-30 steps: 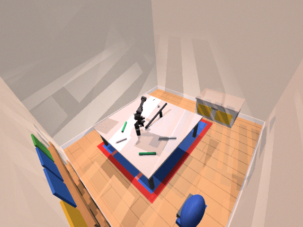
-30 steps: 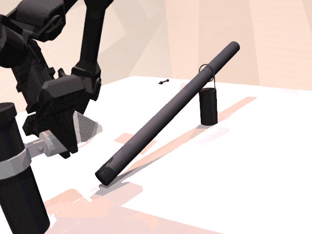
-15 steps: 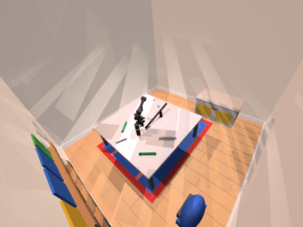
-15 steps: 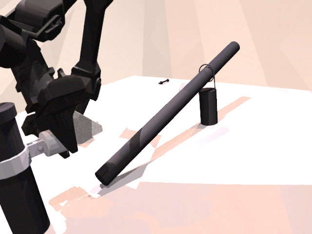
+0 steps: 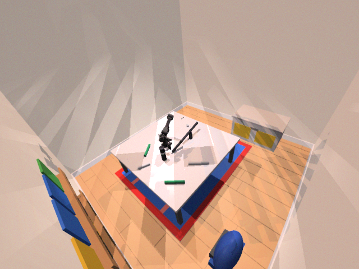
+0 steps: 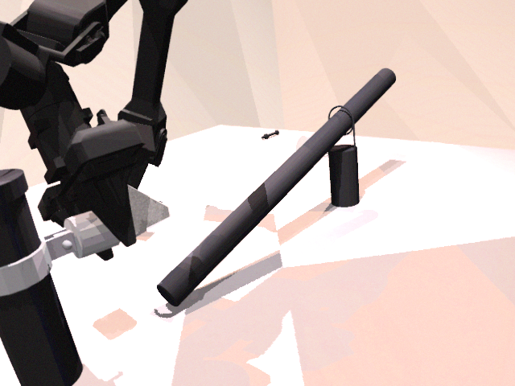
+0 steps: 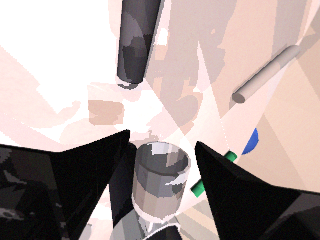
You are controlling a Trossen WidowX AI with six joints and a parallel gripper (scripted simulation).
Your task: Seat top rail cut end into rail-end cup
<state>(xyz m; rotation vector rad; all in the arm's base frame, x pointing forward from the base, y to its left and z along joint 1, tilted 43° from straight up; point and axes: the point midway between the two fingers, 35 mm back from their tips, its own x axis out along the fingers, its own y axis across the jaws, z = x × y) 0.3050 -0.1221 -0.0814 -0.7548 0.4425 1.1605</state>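
Right now my gripper tip is 3 cm to the left of the pale rail-end cup, 3 cm below it and 1 cm past it. The rest, counted from my gripper tip: small dark bolt: 70 cm to the left, 51 cm behind, 9 cm below; short dark post: 41 cm to the left, 4 cm behind, 1 cm above.
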